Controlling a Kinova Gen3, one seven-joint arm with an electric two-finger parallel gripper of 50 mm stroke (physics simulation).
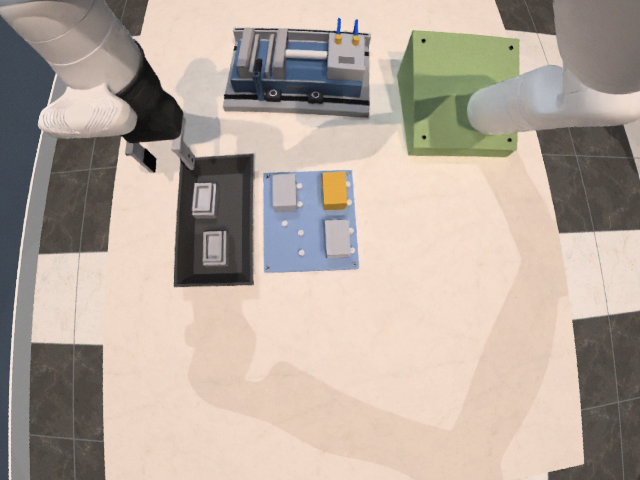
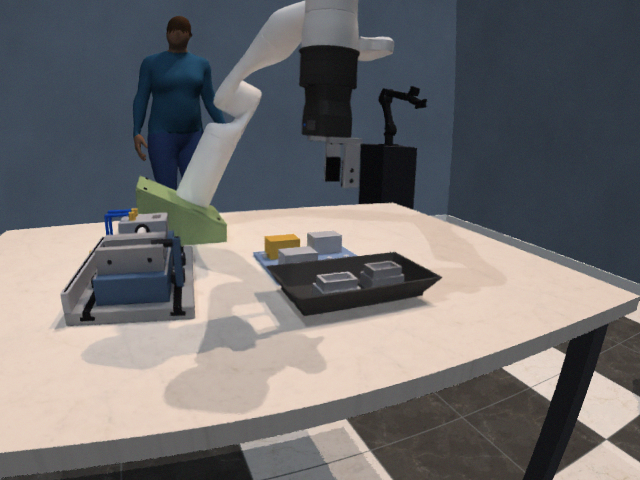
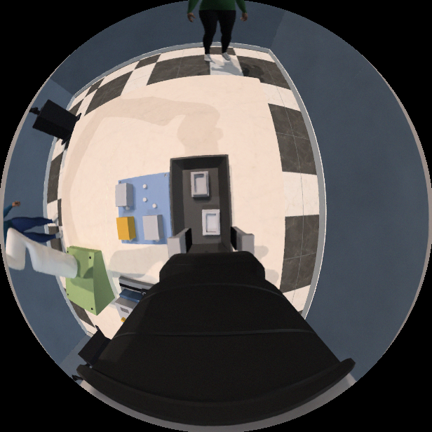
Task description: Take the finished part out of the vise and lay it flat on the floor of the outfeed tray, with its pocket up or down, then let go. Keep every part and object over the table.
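Seen in the pictures: gripper, fingertip midpoint: (image 1: 172, 164) (image 2: 340, 184); arm's base at its link origin: (image 1: 488, 111) (image 2: 191, 200).
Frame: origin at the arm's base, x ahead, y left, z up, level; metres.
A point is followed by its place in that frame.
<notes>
The finished part, a light grey block with a rectangular pocket (image 1: 204, 199) @(x 0.556, y 0.117, z -0.039 m) (image 2: 337, 282) @(x 0.572, y 0.109, z -0.027 m) (image 3: 211, 222), lies flat, pocket up, on the floor of the black outfeed tray (image 1: 237, 211) @(x 0.500, y 0.140, z -0.060 m) (image 2: 361, 300) @(x 0.591, y 0.139, z -0.053 m) (image 3: 200, 162), in the half nearer the vise. A second similar part (image 1: 214, 248) @(x 0.540, y 0.210, z -0.039 m) (image 2: 382, 272) @(x 0.556, y 0.197, z -0.030 m) (image 3: 200, 184) lies pocket up beside it, apart from it. The vise (image 1: 310, 85) @(x 0.341, y -0.093, z -0.021 m) (image 2: 133, 287) @(x 0.489, y -0.169, z -0.027 m) (image 3: 131, 296) shows no block between its jaws. My gripper (image 1: 170, 163) @(x 0.557, y 0.115, z 0.110 m) (image 2: 341, 178) @(x 0.557, y 0.115, z 0.110 m) (image 3: 210, 235) is open and empty, raised well above the tray's vise-side end, fingers pointing down.
A blue plate (image 1: 279, 258) @(x 0.429, y 0.234, z -0.064 m) (image 3: 162, 182) beside the tray bears white pins, two grey blocks (image 1: 284, 192) @(x 0.408, y 0.125, z -0.028 m) (image 1: 337, 238) @(x 0.325, y 0.217, z -0.028 m) and an orange block (image 1: 334, 190) @(x 0.320, y 0.130, z -0.028 m) (image 2: 281, 245) @(x 0.339, y 0.115, z -0.038 m) (image 3: 126, 228). The green arm base (image 1: 465, 56) @(x 0.042, y -0.097, z 0.046 m) (image 2: 206, 229) @(x 0.155, y 0.007, z -0.040 m) (image 3: 90, 290) stands beyond the vise. A person (image 2: 175, 93) stands behind the table.
</notes>
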